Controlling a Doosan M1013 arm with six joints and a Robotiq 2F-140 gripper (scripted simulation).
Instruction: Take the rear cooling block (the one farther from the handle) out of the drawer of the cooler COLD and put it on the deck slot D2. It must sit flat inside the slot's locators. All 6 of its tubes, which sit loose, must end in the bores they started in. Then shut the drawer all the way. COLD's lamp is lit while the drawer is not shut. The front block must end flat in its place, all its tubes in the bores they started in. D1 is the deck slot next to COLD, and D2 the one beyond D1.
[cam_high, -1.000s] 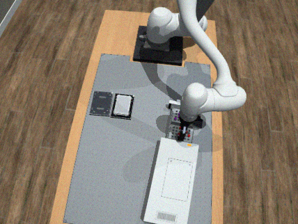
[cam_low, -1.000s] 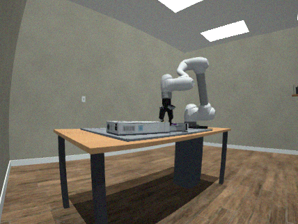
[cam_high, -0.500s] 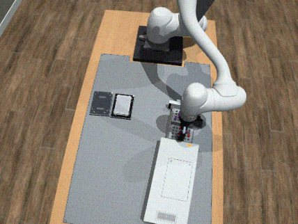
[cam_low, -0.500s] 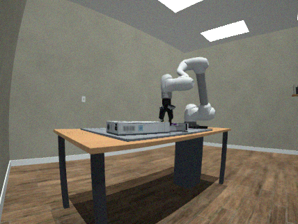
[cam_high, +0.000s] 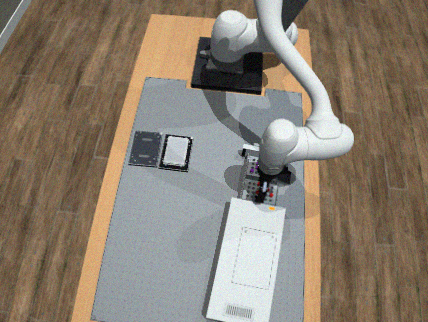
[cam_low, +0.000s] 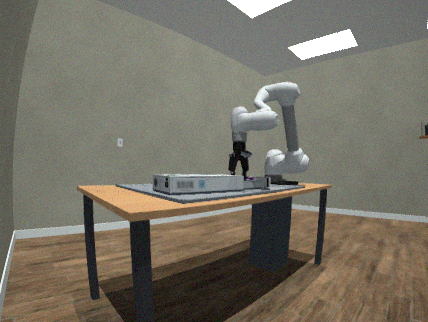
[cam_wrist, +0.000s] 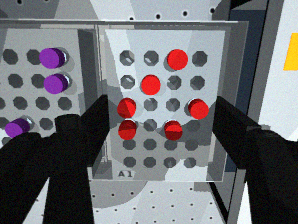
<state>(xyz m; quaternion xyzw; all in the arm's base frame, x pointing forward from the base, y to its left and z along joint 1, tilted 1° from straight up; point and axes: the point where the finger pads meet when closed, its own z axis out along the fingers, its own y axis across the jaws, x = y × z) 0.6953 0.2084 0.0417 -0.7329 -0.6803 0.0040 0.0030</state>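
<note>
Right now the white cooler is 100 mm ahead of my hand, 20 mm below it and 10 mm to the right of it. Also, from my hand: deck slot D2 (480 mm to the right, 140 mm behind, 60 mm below); then cooling block (30 mm below).
</note>
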